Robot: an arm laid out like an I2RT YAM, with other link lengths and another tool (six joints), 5 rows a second.
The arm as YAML. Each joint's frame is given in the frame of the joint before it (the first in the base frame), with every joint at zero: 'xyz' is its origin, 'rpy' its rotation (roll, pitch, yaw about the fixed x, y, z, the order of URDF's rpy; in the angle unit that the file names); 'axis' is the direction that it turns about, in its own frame. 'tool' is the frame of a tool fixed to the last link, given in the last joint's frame.
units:
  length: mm
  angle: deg
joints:
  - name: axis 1
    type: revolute
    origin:
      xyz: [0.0, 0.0, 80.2]
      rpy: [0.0, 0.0, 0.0]
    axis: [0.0, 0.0, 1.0]
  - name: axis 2
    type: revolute
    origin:
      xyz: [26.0, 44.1, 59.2]
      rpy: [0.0, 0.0, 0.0]
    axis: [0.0, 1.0, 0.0]
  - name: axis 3
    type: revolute
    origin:
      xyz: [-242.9, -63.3, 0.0]
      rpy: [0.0, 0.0, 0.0]
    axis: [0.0, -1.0, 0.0]
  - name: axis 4
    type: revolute
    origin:
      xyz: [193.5, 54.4, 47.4]
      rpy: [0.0, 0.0, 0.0]
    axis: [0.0, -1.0, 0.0]
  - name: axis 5
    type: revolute
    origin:
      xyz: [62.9, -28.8, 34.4]
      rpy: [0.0, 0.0, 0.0]
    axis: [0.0, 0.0, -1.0]
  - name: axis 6
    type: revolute
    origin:
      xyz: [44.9, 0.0, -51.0]
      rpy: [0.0, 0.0, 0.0]
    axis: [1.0, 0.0, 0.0]
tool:
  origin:
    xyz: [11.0, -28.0, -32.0]
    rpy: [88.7, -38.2, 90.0]
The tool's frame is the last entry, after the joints.
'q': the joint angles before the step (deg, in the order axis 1, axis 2, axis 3, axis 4, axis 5, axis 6). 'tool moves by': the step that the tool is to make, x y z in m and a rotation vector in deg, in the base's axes. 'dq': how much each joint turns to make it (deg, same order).
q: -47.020 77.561 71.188 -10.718 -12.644 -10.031
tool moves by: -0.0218 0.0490 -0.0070 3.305 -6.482 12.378
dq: 0.187 -13.852 -11.296 0.704 -13.618 3.691
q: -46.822 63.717 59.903 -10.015 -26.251 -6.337
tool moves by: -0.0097 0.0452 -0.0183 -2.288 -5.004 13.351
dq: 4.015 -12.390 -12.582 5.387 -9.527 0.054
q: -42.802 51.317 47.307 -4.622 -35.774 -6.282
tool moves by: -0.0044 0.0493 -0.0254 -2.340 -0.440 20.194
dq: 8.115 -9.472 -8.880 -1.878 -11.681 -4.636
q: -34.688 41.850 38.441 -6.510 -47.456 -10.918
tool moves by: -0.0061 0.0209 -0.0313 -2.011 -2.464 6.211
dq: 5.238 -7.125 -11.001 6.435 -0.904 -0.802
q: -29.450 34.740 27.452 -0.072 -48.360 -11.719
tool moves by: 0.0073 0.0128 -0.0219 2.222 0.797 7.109
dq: 4.358 1.472 -5.894 7.104 -2.939 1.917
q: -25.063 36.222 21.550 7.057 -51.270 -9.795
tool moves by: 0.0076 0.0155 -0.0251 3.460 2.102 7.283
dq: 5.381 4.210 -6.348 10.042 -2.216 3.463
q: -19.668 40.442 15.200 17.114 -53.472 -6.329
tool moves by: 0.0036 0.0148 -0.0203 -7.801 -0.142 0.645
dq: 11.588 3.229 -4.496 3.718 12.108 -8.133
